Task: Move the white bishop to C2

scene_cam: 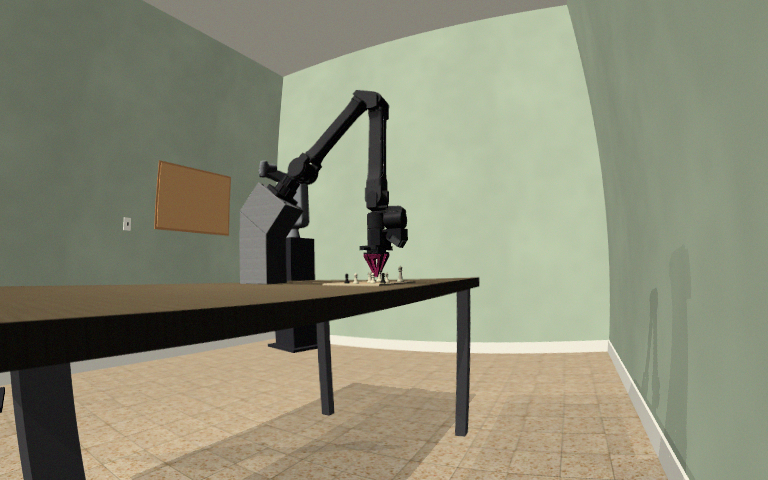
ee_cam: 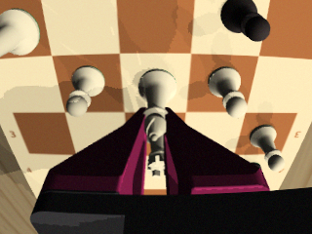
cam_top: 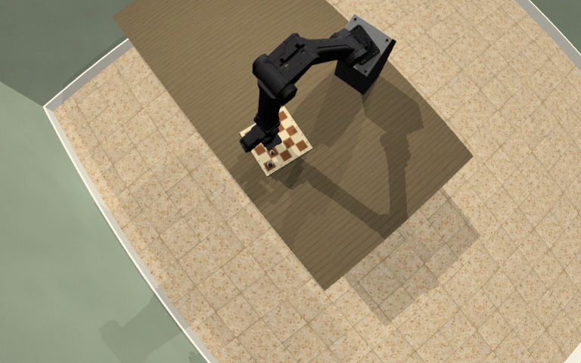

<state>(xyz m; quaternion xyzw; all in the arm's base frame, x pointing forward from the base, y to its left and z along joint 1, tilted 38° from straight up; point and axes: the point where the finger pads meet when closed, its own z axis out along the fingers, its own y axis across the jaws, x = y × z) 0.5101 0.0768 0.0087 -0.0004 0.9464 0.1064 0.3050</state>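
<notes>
The white bishop lies 10 mm ahead of my hand. The rest, counted from my hand: large white piece 40 mm ahead, 80 mm to the left; then small chessboard 30 mm behind, 30 mm below.
</notes>
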